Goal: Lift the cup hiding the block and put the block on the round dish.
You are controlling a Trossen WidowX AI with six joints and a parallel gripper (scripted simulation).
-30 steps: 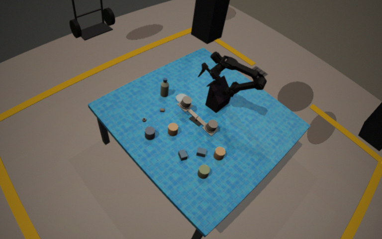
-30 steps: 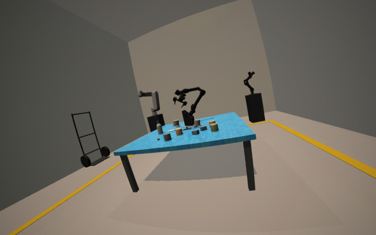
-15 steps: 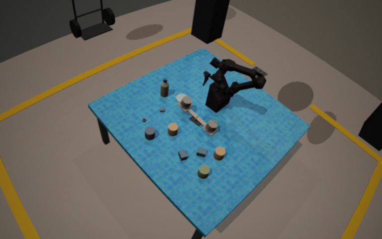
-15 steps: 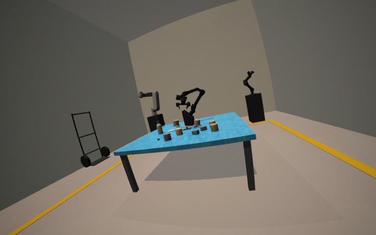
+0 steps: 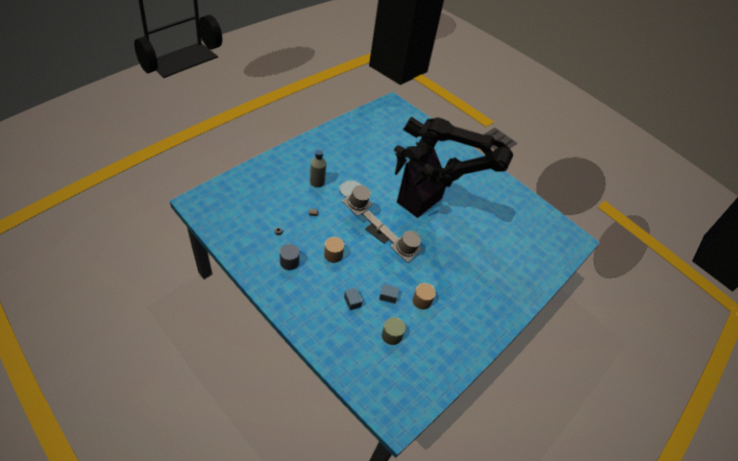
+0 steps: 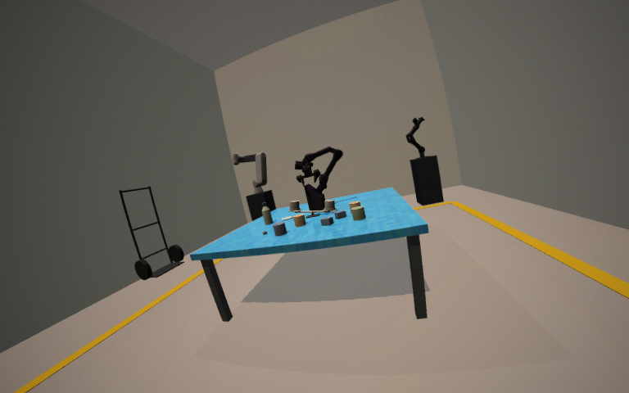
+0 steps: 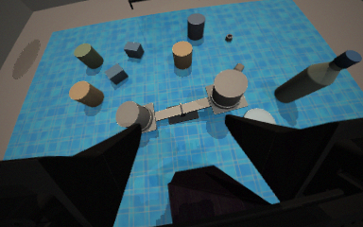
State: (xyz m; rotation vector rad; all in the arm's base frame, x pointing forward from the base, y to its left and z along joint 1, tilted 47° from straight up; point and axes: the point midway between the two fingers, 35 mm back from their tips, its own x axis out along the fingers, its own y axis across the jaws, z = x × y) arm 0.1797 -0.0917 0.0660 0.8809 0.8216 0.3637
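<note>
Right now the grey cup is 8 cm ahead of my gripper tip, 15 cm to the left of it and 17 cm below it. Round my gripper tip: small pale green block: 8 cm ahead, 13 cm to the left, 19 cm below; then pale round dish: 1 cm ahead, 24 cm to the right, 23 cm below; then small balance: 9 cm ahead, 21 cm below.
</note>
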